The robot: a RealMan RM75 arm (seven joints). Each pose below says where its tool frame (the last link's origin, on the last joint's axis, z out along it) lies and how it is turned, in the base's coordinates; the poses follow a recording.
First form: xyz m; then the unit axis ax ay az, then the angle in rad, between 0 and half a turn.
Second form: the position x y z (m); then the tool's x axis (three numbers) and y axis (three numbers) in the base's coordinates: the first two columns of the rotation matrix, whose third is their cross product. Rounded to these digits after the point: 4 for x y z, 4 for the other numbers.
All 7 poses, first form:
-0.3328 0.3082 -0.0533 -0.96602 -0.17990 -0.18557 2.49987
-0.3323 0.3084 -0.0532 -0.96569 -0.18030 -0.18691 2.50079
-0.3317 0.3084 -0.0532 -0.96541 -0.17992 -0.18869 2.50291
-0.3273 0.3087 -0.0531 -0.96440 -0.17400 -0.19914 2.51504
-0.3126 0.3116 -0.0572 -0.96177 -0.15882 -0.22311 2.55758
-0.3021 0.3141 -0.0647 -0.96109 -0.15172 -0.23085 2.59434
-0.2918 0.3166 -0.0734 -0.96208 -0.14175 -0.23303 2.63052
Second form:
-0.3328 0.3082 -0.0533 0.8797 0.2019 0.4306 0.4241 -0.7428 -0.5181
-0.3323 0.3084 -0.0532 0.8785 0.2019 0.4330 0.4254 -0.7430 -0.5166
-0.3317 0.3084 -0.0532 0.8774 0.2007 0.4357 0.4256 -0.7445 -0.5143
-0.3273 0.3087 -0.0531 0.8734 0.1870 0.4496 0.4205 -0.7553 -0.5028
-0.3126 0.3116 -0.0572 0.8624 0.1572 0.4812 0.4032 -0.7880 -0.4653
-0.3021 0.3141 -0.0647 0.8585 0.1502 0.4903 0.3905 -0.8113 -0.4352
-0.2918 0.3166 -0.0734 0.8607 0.1413 0.4891 0.3693 -0.8346 -0.4087

